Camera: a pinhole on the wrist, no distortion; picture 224 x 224 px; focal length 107.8 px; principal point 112.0 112.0 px. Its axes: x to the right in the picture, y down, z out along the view. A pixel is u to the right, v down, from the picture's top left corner.
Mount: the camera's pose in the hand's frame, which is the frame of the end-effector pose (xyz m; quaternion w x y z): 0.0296 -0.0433 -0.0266 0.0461 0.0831 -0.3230 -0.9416
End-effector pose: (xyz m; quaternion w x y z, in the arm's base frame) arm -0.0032 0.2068 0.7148 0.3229 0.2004 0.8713 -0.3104
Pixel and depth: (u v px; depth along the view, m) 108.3 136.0 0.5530
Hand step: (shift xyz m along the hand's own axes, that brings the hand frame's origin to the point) -0.0507 0.1946 0.4816
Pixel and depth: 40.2 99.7 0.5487
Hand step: 0.2842 0.3869 0.4078
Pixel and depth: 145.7 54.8 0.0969
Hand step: -0.0199 0.0511 0.0132
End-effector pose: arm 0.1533 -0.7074 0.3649 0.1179 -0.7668 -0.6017 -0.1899
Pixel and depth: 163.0 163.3 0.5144
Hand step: -0.2971 0.0388 0.4933
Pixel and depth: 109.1 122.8 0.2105
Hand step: -0.0034 0.0673 0.1508
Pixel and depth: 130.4 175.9 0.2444
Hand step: -0.0521 -0.0164 0.2474
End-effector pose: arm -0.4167 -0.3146 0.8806 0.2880 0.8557 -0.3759 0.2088
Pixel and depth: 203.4 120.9 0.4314
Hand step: -0.4087 0.1364 0.2844
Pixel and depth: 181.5 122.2 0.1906
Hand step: -0.1260 0.0397 0.1171
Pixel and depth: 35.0 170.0 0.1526
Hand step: 0.1109 -0.0010 0.1564
